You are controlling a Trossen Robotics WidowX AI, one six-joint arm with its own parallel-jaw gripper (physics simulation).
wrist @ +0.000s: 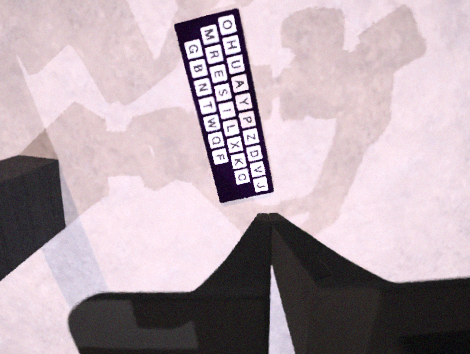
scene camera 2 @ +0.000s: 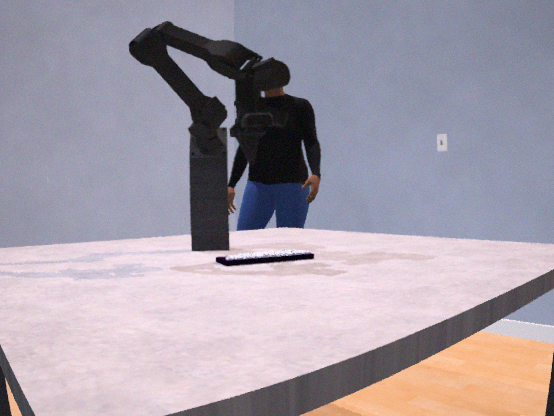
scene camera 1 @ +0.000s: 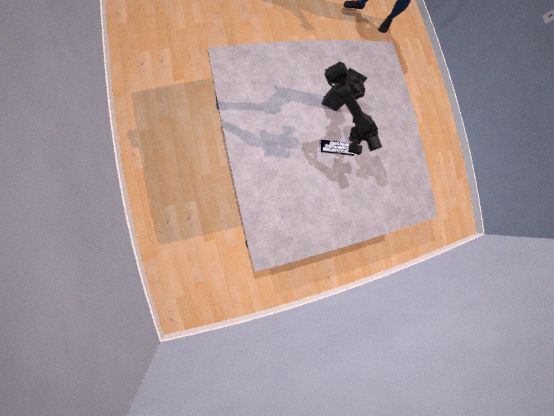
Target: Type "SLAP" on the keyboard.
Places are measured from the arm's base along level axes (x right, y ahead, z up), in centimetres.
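Where they show: gripper, fingertip midpoint: (wrist: 267, 222) (scene camera 2: 251, 164) (scene camera 1: 349, 139); arm's base, origin of the base link: (scene camera 2: 206, 141) (scene camera 1: 352, 80).
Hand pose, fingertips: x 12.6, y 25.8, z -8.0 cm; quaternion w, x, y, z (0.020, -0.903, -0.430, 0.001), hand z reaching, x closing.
Observation:
Things, the pixels of their centre, and the offset from my fingertips. Level surfaces: height alone.
- keyboard, body centre: (wrist: 228, 114) (scene camera 2: 265, 257) (scene camera 1: 338, 147) dx -3.6, dy +0.4, dz -20.7 cm
- S key, body centre: (wrist: 223, 92) dx -5.8, dy +1.6, dz -20.1 cm
- L key, body centre: (wrist: 231, 127) dx -2.3, dy -0.3, dz -20.1 cm
- P key, body centre: (wrist: 247, 119) dx -1.8, dy +1.7, dz -20.1 cm
- grey table, its level: dz -21.6 cm
The keyboard (scene camera 1: 337, 147) (scene camera 2: 265, 258) (wrist: 230, 192) is a dark slab with white letter keys, flat on the table. In the wrist view its rows run lengthwise. The S key (wrist: 223, 92) and L key (wrist: 230, 127) are in the middle row; the A key (wrist: 239, 84) and P key (wrist: 247, 119) are in the row on the right. My gripper (scene camera 2: 250, 161) (wrist: 267, 222) is shut and empty, pointing down high above the table. In the wrist view its tips appear just beyond the keyboard's J end, covering no keys. In scene camera 1 the arm hides the keyboard's right end.
The arm stands on a dark pedestal (scene camera 2: 209, 200) (wrist: 30, 210) at the back of the grey table (scene camera 1: 290, 215) (scene camera 2: 200, 325). A person (scene camera 2: 285, 145) in a black top and blue trousers stands behind the table. Shadows of the arm fall around the keyboard.

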